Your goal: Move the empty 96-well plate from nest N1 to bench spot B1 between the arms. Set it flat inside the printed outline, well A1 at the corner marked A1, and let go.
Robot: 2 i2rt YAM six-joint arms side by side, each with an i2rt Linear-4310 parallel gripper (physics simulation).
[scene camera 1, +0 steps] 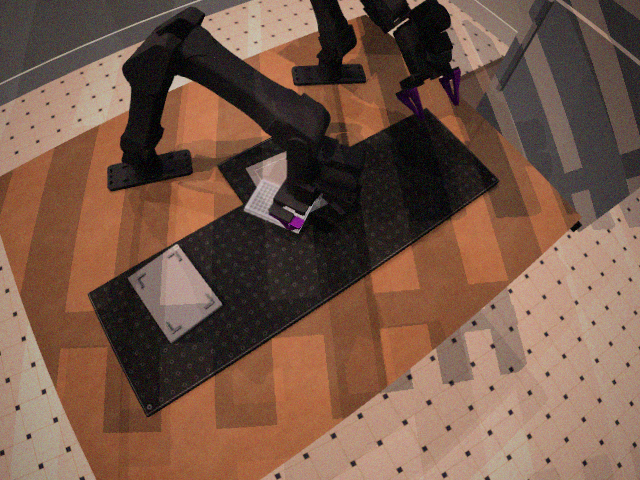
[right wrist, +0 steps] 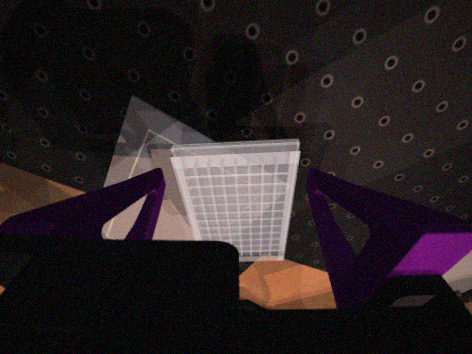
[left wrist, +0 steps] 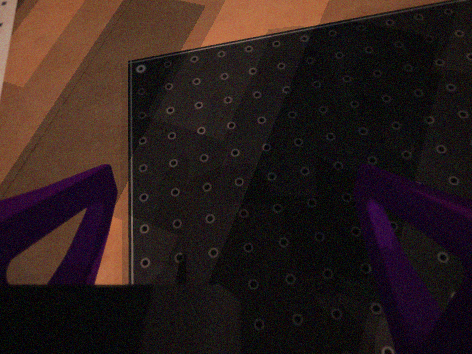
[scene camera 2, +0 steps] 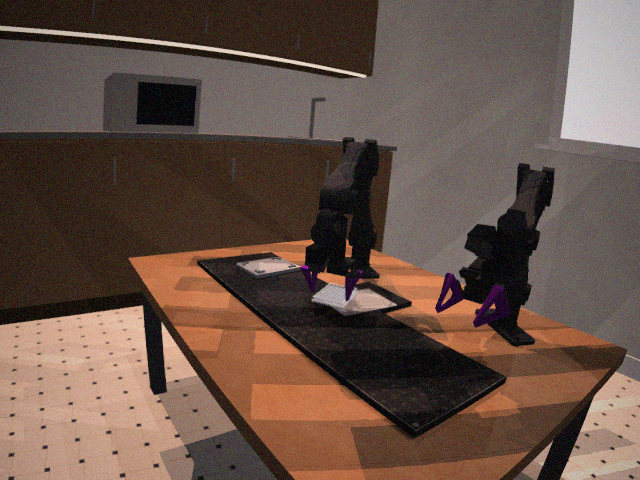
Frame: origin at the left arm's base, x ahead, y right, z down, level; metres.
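Seen in the pictures: left gripper, fingertip midpoint: (scene camera 1: 440,112) (left wrist: 235,177) (scene camera 2: 454,317); right gripper, fingertip midpoint: (scene camera 1: 300,210) (right wrist: 235,176) (scene camera 2: 329,296); left arm's base at its link origin: (scene camera 1: 328,75) (scene camera 2: 503,327); right arm's base at its link origin: (scene camera 1: 149,171) (scene camera 2: 359,268).
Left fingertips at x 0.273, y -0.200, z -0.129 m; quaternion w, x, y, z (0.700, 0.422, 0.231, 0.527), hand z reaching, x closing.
Pixels of each thing's top centre, then the offset from my left fingertips to it. Level surfaces: height alone.
- pale 96-well plate at its top centre: (right wrist: 239,220) (scene camera 1: 279,203) (scene camera 2: 336,292) dx +0.141, dy +0.375, dz +0.100 m
- grey nest N1 at its top centre: (scene camera 1: 172,290) (scene camera 2: 268,263) dx +0.310, dy +0.600, dz +0.098 m
- black perforated board at its surface level: dz +0.116 m
- wooden table at its surface level: dz +0.129 m
The pale 96-well plate (scene camera 1: 262,197) (scene camera 2: 330,294) (right wrist: 240,220) lies askew, partly on the light sheet of bench spot B1 (scene camera 1: 258,168) (scene camera 2: 376,301) (right wrist: 131,120) and partly past its edge. It is turned relative to the printed outline. I cannot read the A1 mark or tell whether the plate is fully flat. My right gripper (scene camera 2: 331,295) (right wrist: 235,176) is open, with one finger at each side of the plate and gaps in the right wrist view. My left gripper (scene camera 1: 439,111) (scene camera 2: 456,318) (left wrist: 235,177) is open and empty above the board's far right end in scene camera 1.
The grey nest N1 (scene camera 1: 178,294) (scene camera 2: 268,266), with four corner brackets and no plate on it, sits toward the other end of the black perforated board (scene camera 1: 248,304) (scene camera 2: 361,351) (left wrist: 200,165). The board lies on the wooden table (scene camera 1: 310,372) (scene camera 2: 289,403).
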